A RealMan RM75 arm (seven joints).
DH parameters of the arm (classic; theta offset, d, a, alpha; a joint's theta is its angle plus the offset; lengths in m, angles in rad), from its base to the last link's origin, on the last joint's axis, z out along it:
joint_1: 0 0.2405 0 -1.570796
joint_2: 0 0 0 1.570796
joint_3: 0 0.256 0 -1.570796
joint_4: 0 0 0 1.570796
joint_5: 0 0.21 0 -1.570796
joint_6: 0 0 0 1.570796
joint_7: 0 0.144 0 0
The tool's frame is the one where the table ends.
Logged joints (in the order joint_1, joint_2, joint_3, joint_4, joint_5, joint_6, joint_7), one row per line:
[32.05, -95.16, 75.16, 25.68, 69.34, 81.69, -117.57]
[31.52, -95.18, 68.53, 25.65, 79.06, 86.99, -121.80]
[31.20, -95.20, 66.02, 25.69, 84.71, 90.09, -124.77]
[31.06, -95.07, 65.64, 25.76, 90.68, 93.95, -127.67]
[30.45, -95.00, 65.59, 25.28, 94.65, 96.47, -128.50]
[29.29, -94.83, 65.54, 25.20, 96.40, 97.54, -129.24]
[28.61, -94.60, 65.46, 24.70, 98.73, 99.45, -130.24]
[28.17, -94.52, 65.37, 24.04, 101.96, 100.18, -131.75]
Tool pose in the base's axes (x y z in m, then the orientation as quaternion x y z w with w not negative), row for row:
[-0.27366, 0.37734, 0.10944, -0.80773, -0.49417, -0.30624, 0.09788]
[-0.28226, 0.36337, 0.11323, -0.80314, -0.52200, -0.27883, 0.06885]
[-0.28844, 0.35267, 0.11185, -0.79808, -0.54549, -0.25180, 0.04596]
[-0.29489, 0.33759, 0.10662, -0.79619, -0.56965, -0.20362, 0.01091]
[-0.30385, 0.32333, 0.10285, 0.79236, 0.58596, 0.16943, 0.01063]
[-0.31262, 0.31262, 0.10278, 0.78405, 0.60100, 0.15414, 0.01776]
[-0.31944, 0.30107, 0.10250, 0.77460, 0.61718, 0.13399, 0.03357]
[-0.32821, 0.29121, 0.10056, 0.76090, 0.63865, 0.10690, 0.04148]
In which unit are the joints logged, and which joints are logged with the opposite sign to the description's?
The joints are logged in degrees. Opposite sign: joint_1.
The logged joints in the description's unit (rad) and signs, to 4 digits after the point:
[-0.5594, -1.6609, 1.3118, 0.4482, 1.2102, 1.4258, -2.0520]
[-0.5501, -1.6612, 1.1961, 0.4477, 1.3799, 1.5183, -2.1258]
[-0.5445, -1.6616, 1.1523, 0.4484, 1.4785, 1.5724, -2.1776]
[-0.5421, -1.6593, 1.1456, 0.4496, 1.5827, 1.6397, -2.2283]
[-0.5315, -1.6581, 1.1448, 0.4412, 1.6520, 1.6837, -2.2427]
[-0.5112, -1.6551, 1.1439, 0.4398, 1.6825, 1.7024, -2.2557]
[-0.4993, -1.6511, 1.1425, 0.4311, 1.7232, 1.7357, -2.2731]
[-0.4917, -1.6497, 1.1409, 0.4196, 1.7795, 1.7485, -2.2995]

